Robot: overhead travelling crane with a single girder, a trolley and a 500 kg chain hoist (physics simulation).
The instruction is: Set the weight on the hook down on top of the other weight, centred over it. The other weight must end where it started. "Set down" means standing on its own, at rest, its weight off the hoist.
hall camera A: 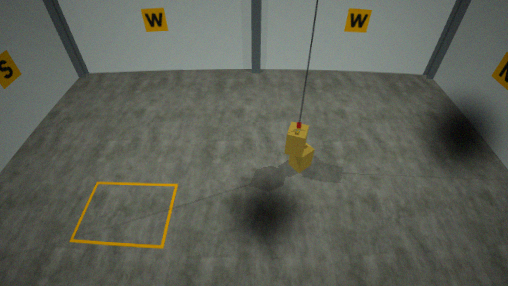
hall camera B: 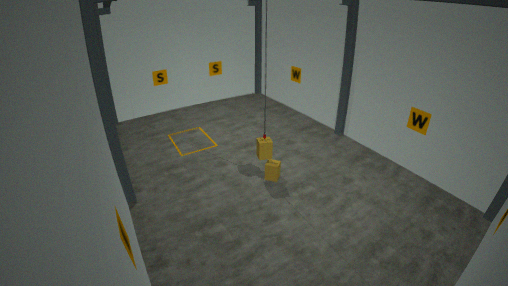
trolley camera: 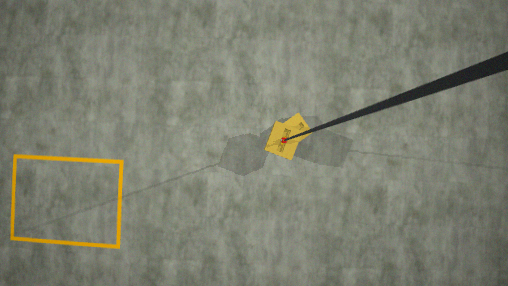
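Observation:
The hook [hall camera A: 299, 125] [hall camera B: 264, 136] [trolley camera: 284, 140], with its red mark, carries a yellow block weight [hall camera A: 295, 143] [hall camera B: 264, 149] [trolley camera: 273, 138], which hangs upright clear of the floor. The other yellow weight [hall camera A: 302, 161] [hall camera B: 272, 172] [trolley camera: 300, 119] stands on the floor. In the trolley view the hanging weight covers most of it; a corner and part of its top slot show at the upper right, so the two are not centred. The hanging weight is turned differently. In hall camera B it appears above and left of the standing weight. Any gap between them is hard to judge.
A yellow-orange outlined rectangle [hall camera A: 124, 183] [hall camera B: 175, 145] [trolley camera: 120, 205] is marked on the floor, well left of the weights. Shadows of the weights and chain lie on the floor. Grey columns [hall camera A: 256, 35] [hall camera B: 347, 70] stand along the walls.

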